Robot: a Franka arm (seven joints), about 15 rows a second.
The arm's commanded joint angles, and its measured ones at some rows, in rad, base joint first. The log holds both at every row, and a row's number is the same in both.
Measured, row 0: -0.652, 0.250, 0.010, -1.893, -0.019, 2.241, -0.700
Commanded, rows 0 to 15: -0.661, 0.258, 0.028, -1.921, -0.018, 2.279, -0.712; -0.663, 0.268, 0.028, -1.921, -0.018, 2.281, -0.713; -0.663, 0.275, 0.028, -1.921, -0.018, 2.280, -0.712; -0.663, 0.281, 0.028, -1.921, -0.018, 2.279, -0.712; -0.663, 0.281, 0.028, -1.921, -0.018, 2.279, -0.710; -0.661, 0.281, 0.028, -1.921, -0.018, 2.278, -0.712; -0.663, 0.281, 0.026, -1.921, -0.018, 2.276, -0.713; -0.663, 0.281, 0.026, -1.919, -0.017, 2.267, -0.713; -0.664, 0.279, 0.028, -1.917, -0.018, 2.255, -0.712; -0.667, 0.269, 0.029, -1.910, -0.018, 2.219, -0.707; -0.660, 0.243, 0.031, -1.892, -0.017, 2.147, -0.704; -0.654, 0.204, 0.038, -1.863, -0.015, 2.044, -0.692; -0.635, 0.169, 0.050, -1.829, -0.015, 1.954, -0.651; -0.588, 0.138, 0.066, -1.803, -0.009, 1.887, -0.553; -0.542, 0.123, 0.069, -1.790, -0.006, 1.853, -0.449; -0.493, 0.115, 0.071, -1.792, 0.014, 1.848, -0.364
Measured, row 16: -0.583, 0.159, 0.063, -1.788, -0.008, 1.900, -0.521
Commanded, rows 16 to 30: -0.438, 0.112, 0.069, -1.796, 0.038, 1.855, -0.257; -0.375, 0.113, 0.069, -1.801, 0.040, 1.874, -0.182; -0.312, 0.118, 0.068, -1.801, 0.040, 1.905, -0.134; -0.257, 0.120, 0.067, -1.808, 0.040, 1.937, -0.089; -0.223, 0.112, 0.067, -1.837, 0.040, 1.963, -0.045; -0.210, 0.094, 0.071, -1.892, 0.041, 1.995, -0.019; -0.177, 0.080, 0.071, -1.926, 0.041, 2.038, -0.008; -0.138, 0.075, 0.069, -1.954, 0.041, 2.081, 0.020; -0.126, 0.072, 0.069, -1.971, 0.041, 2.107, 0.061; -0.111, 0.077, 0.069, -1.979, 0.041, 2.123, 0.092; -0.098, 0.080, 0.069, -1.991, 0.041, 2.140, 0.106; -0.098, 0.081, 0.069, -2.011, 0.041, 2.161, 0.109; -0.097, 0.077, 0.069, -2.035, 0.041, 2.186, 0.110; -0.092, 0.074, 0.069, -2.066, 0.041, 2.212, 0.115; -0.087, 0.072, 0.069, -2.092, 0.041, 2.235, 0.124
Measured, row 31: -0.106, 0.111, 0.082, -2.005, 0.023, 2.170, 0.104
